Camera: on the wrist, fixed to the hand. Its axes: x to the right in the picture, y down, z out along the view.
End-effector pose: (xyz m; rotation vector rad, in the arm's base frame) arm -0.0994 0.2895 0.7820 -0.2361 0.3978 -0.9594
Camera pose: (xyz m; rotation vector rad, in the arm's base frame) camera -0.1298 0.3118 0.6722 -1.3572 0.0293 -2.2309
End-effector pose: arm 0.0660 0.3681 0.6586 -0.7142 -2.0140 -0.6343
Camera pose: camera 0.1544 0.3124 0.7091 -0.6181 2.2090 1.8434
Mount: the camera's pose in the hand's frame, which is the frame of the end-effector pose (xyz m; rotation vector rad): -0.0094 0.0301 -0.1117 -0.5682 -0.4002 -1.5478
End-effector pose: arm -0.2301 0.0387 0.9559 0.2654 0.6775 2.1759
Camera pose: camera -0.2889 -0.0264 0.8799 -0.1323 -0.0812 0.6931
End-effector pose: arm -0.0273 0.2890 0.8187 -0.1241 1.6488 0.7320
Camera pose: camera -0.1345 0.2515 0.8427 -1.3714 0.5431 -0.0510
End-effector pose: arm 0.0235 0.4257 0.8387 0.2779 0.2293 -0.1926
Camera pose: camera -0.0009 0.4882 0.7440 -0.5700 0.0468 -1.6653
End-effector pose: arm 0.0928 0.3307 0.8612 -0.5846 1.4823 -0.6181
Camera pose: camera -0.0182 0.3609 0.8458 -2.2090 0.5535 -1.1150
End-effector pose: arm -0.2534 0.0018 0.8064 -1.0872 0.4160 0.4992
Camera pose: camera -0.2869 -0.0902 0.7440 -1.4612 -0.9747 -0.5999
